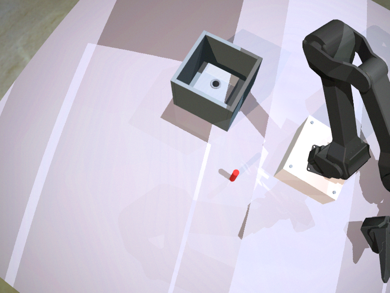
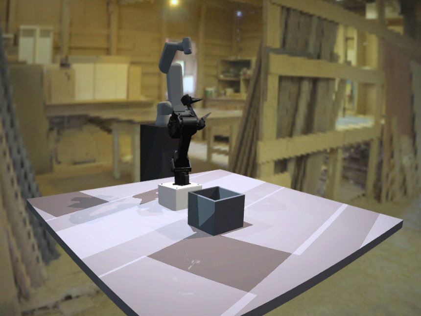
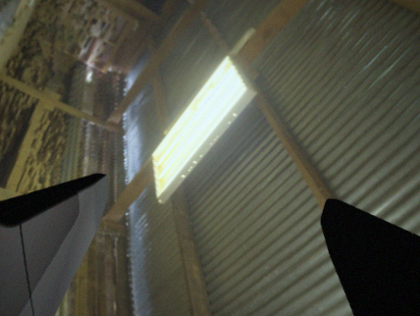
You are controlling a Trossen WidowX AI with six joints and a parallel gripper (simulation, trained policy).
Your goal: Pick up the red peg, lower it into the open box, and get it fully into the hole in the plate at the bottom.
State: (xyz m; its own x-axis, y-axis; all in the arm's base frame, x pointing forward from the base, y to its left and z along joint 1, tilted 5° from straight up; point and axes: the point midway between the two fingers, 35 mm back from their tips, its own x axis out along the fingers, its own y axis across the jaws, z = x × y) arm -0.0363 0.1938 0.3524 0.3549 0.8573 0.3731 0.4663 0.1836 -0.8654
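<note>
Right now my gripper tip is 41 cm above the red peg, 24 cm short of it and 15 cm to the left of it. From my gripper tip the other things lie so: pale plate (40 cm below, 36 cm to the right, 35 cm ahead).
</note>
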